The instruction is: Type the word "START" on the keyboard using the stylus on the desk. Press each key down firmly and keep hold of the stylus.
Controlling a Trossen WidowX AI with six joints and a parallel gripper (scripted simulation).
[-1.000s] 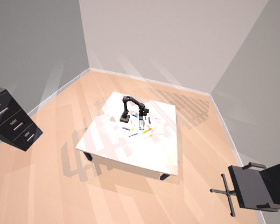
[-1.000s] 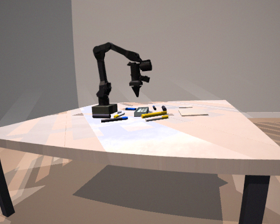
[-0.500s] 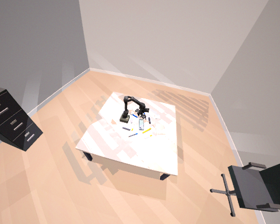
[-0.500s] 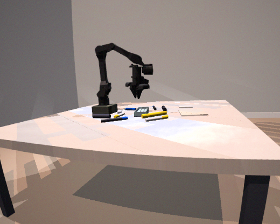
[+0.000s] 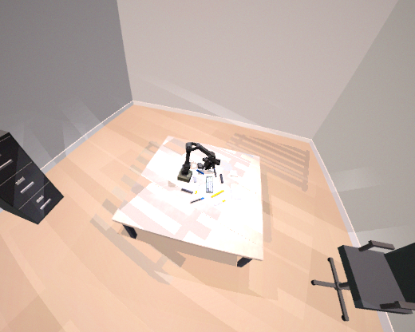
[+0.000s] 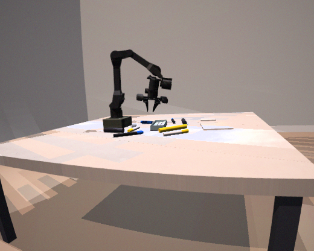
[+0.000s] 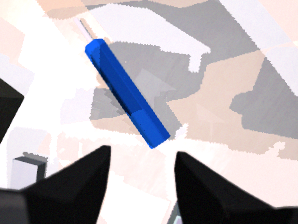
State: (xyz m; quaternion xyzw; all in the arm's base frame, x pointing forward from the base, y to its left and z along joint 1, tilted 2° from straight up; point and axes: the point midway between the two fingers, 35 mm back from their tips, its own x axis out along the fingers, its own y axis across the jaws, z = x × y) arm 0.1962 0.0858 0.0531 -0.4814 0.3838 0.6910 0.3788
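Right now the blue stylus is 70 mm below my gripper tip, 70 mm behind it and 30 mm to the left of it. From my gripper tip the other things lie so: white paper sheet 390 mm ahead, 130 mm to the right, 70 mm below.
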